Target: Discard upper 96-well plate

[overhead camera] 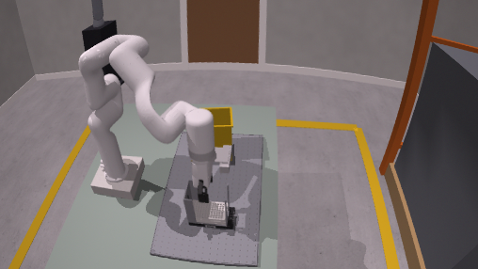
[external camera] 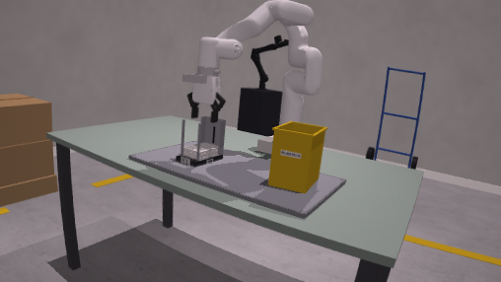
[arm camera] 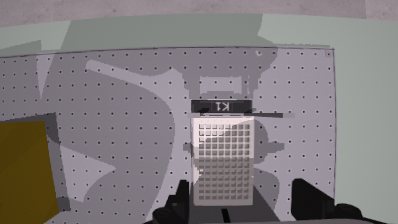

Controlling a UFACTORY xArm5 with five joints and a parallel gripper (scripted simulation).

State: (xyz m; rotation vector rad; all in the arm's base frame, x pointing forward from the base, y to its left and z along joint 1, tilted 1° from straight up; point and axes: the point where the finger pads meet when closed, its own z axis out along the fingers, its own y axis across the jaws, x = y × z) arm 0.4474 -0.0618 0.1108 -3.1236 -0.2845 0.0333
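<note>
Right now the grey back panel is 70 mm below my hand, 60 mm behind it and 10 mm to the right of it. From my hand the other things lie so: yellow plastics bin 350 mm to the left, 100 mm behind, 70 mm below; thin upright post 70 mm below, 70 mm ahead, 30 mm to the right.
</note>
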